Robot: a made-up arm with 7 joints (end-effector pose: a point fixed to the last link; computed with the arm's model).
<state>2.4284 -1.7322 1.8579 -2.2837 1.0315 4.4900 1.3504</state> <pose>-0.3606 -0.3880 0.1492 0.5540 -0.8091 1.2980</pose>
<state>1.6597 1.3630 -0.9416 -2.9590 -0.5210 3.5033 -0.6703</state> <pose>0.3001 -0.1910 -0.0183 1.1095 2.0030 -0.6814</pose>
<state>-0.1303 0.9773 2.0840 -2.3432 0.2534 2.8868 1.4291</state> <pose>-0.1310 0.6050 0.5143 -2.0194 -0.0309 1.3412</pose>
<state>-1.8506 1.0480 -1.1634 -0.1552 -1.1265 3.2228 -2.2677</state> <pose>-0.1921 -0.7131 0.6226 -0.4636 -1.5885 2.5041</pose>
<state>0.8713 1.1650 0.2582 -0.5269 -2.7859 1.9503 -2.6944</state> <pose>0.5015 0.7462 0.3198 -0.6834 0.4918 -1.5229</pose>
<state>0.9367 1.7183 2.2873 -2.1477 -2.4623 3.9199 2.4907</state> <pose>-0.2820 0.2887 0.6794 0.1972 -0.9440 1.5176</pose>
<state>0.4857 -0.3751 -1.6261 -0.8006 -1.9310 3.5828 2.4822</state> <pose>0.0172 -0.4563 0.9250 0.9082 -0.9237 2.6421</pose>
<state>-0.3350 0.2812 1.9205 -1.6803 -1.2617 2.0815 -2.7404</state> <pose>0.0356 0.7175 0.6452 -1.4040 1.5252 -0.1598</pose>
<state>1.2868 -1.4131 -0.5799 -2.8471 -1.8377 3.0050 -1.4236</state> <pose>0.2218 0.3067 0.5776 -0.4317 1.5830 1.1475</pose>
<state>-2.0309 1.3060 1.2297 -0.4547 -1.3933 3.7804 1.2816</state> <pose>-0.1352 -0.7434 0.4816 0.4354 -1.0808 2.4718</pose>
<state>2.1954 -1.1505 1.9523 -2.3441 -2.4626 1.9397 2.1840</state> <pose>-0.4918 -0.2992 -0.0076 1.1844 -0.4204 -0.7949</pose>
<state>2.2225 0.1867 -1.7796 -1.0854 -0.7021 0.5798 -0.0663</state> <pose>0.5009 0.3050 0.8823 2.3758 -0.0648 -0.3338</pose>
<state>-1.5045 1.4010 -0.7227 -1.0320 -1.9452 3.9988 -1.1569</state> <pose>-0.2319 -0.6467 0.0001 1.7347 2.3365 -0.2394</pose>
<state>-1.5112 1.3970 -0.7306 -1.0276 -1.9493 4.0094 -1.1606</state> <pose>-0.2384 -0.6471 0.0070 1.7322 2.3422 -0.2413</pose>
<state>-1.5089 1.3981 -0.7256 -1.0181 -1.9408 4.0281 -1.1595</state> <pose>-0.2324 -0.6504 0.0097 1.7161 2.3334 -0.2162</pose>
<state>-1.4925 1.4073 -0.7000 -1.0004 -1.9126 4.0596 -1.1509</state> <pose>-0.2069 -0.6576 0.0060 1.6779 2.3016 -0.1480</pose>
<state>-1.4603 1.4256 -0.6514 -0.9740 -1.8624 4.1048 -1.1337</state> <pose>-0.1599 -0.6669 -0.0041 1.6162 2.2427 -0.0309</pose>
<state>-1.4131 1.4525 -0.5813 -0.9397 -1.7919 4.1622 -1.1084</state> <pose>-0.0934 -0.6737 -0.0186 1.5342 2.1565 0.1332</pose>
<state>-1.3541 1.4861 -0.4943 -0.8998 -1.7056 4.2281 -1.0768</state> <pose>-0.0137 -0.6731 -0.0347 1.4392 2.0447 0.3343</pose>
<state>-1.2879 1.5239 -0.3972 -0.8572 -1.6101 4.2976 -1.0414</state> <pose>0.0707 -0.6624 -0.0499 1.3400 1.9125 0.5555</pose>
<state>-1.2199 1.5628 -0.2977 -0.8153 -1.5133 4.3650 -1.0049</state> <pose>0.1511 -0.6420 -0.0629 1.2458 1.7678 0.7762</pose>
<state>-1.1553 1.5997 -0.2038 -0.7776 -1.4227 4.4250 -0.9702</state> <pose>0.2209 -0.6152 -0.0735 1.1645 1.6221 0.9770</pose>
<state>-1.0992 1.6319 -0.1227 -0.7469 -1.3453 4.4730 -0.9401</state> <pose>0.2760 -0.5869 -0.0820 1.1019 1.4892 1.1423</pose>
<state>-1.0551 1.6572 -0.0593 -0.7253 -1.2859 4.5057 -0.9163</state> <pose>0.3159 -0.5617 -0.0888 1.0614 1.3817 1.2641</pose>
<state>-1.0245 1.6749 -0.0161 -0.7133 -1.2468 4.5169 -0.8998</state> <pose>0.3422 -0.5422 -0.0945 1.0476 1.3091 1.3375</pose>
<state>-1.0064 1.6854 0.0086 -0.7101 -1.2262 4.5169 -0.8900</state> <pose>0.3568 -0.5294 -0.0992 1.0499 1.2697 1.3762</pose>
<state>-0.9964 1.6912 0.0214 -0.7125 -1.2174 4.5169 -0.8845</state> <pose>0.3639 -0.5214 -0.1036 1.0555 1.2512 1.3990</pose>
